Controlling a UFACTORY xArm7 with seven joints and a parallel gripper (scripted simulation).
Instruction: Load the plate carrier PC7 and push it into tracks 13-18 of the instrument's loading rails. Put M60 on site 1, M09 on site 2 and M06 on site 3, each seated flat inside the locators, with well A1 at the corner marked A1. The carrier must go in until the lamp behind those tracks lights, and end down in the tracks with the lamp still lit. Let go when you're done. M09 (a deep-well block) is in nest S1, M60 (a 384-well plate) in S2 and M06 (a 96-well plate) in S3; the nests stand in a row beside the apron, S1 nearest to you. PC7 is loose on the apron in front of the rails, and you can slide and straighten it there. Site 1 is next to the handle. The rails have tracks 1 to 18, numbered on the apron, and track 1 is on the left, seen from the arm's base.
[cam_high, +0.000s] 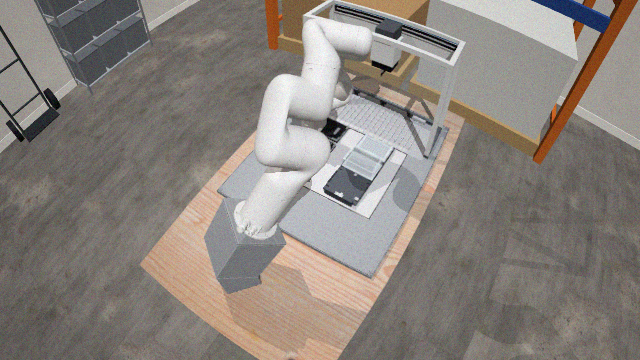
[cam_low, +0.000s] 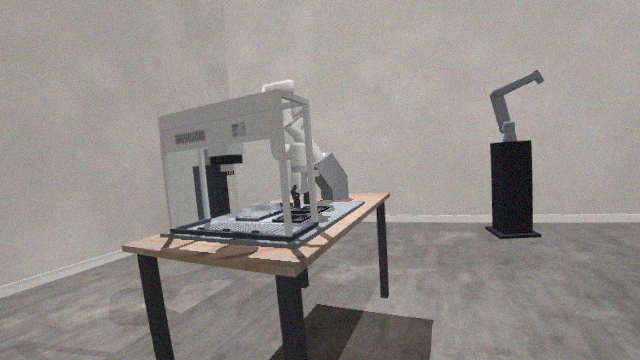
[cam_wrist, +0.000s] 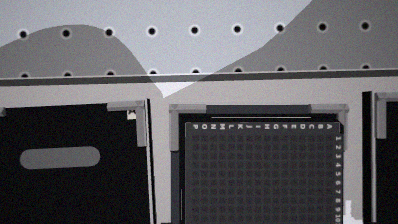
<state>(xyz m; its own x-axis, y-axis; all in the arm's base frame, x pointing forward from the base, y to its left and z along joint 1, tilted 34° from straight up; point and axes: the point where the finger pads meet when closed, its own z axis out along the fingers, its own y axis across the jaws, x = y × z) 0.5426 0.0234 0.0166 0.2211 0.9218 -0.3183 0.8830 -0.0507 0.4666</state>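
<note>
Now: the deep-well block M09 3 cm below my hand. From my hand the other things lie so: dark plate carrier PC7 (20 cm to the right, 4 cm behind, 3 cm below); white apron (12 cm to the right, 5 cm below, 3 cm behind); 96-well plate M06 (20 cm to the right, 4 cm behind, 2 cm below).
</note>
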